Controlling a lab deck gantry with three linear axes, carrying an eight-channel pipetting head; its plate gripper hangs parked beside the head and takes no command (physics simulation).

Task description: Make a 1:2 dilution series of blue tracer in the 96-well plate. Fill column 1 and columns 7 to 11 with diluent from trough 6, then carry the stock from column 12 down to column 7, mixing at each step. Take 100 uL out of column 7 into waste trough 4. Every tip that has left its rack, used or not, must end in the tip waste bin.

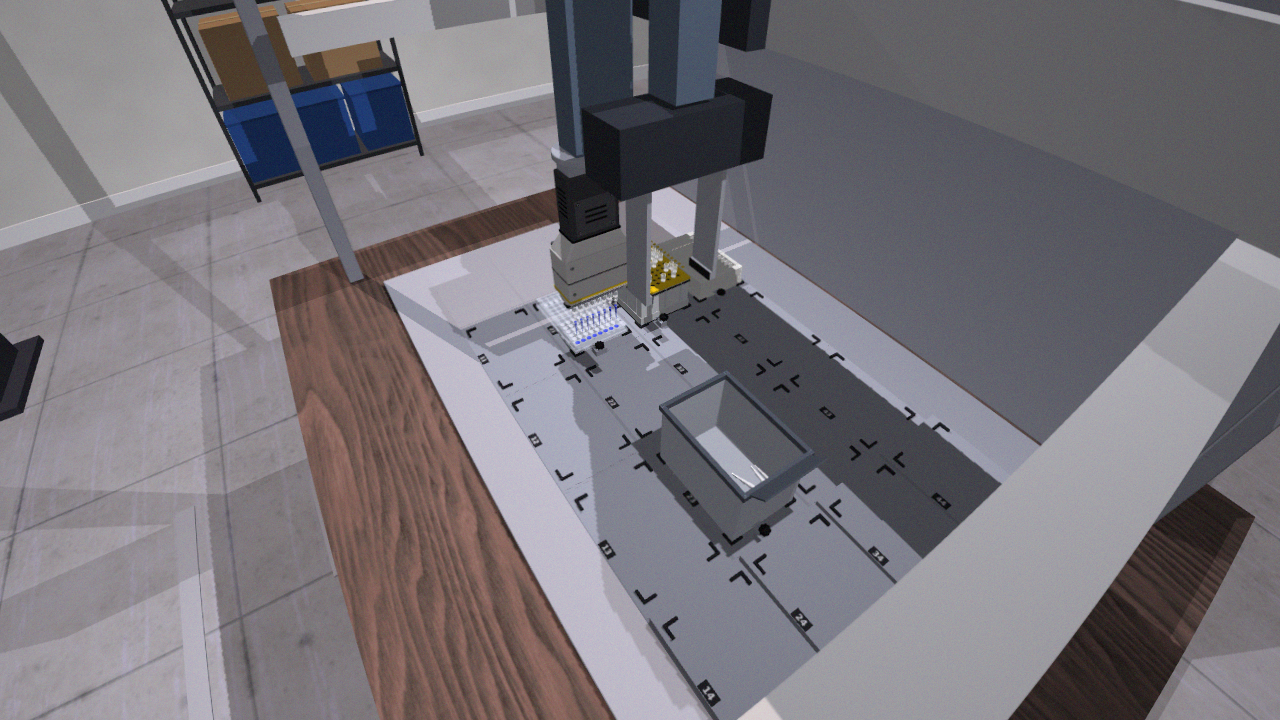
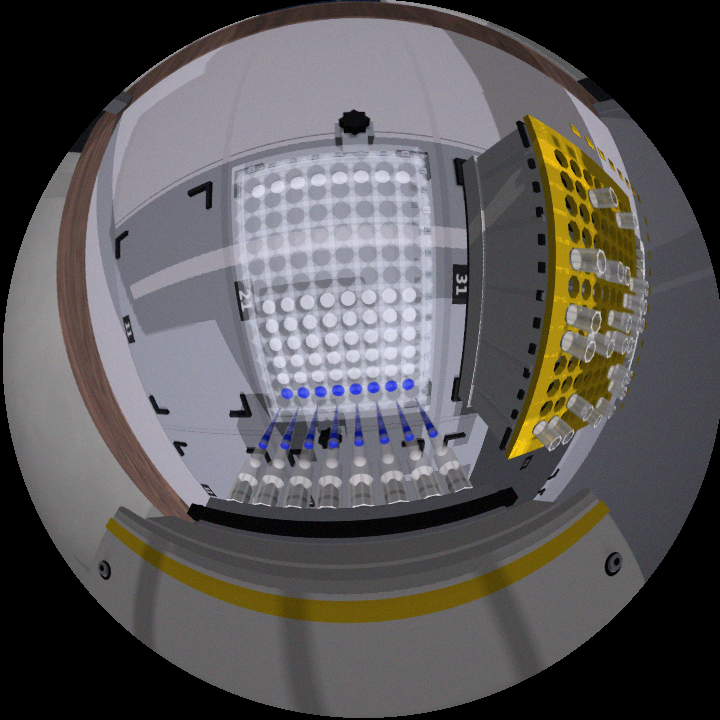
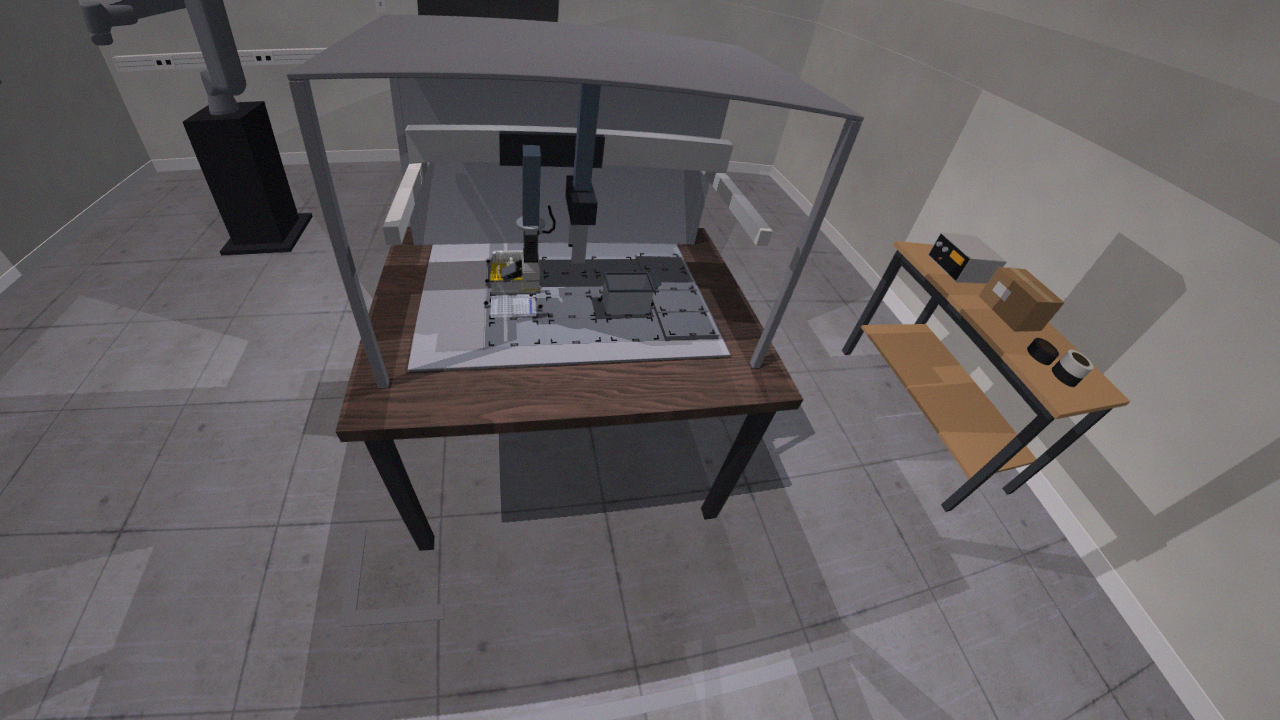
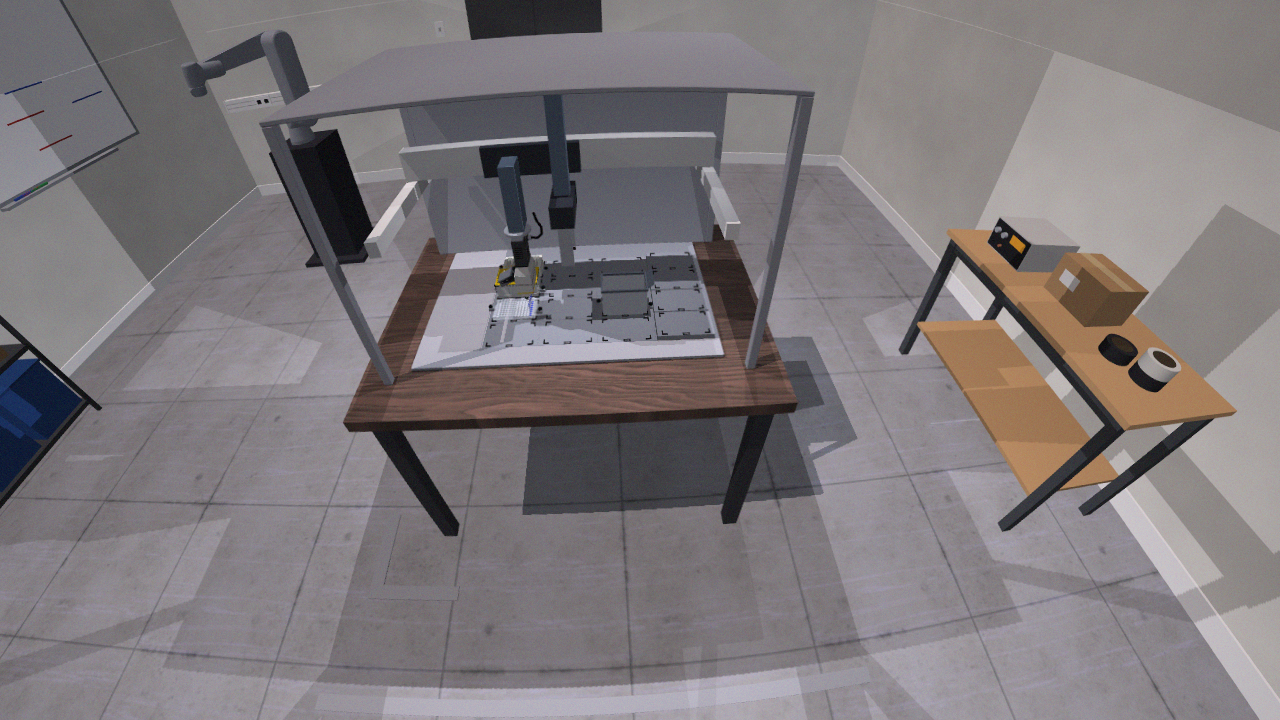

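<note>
The 96-well plate [image 1: 552, 313] [image 2: 424, 268] [image 3: 510, 306] [image 4: 512, 308] shows blue in its edge column 12, whitish fill in the five columns beside it and in column 1 at the far edge; the columns between look grey. The pipetting head [image 1: 590, 264] [image 2: 359, 609] carries eight tips [image 2: 359, 439] with blue in their lower parts. They hang over the plate's column 12 end; exact height is unclear. The parked plate gripper [image 1: 673, 290] is open, its paddles apart, beside the head. The tip waste bin [image 1: 694, 465] [image 3: 628, 297] holds a few white tips. Troughs are largely hidden behind the gripper.
A yellow-topped tip rack [image 1: 682, 279] [image 2: 556, 268] stands beside the plate, with scattered tips and many empty holes. A white block [image 1: 729, 271] stands behind the gripper. Deck frame posts [image 3: 335, 241] [image 4: 783, 232] rise at the table's front corners.
</note>
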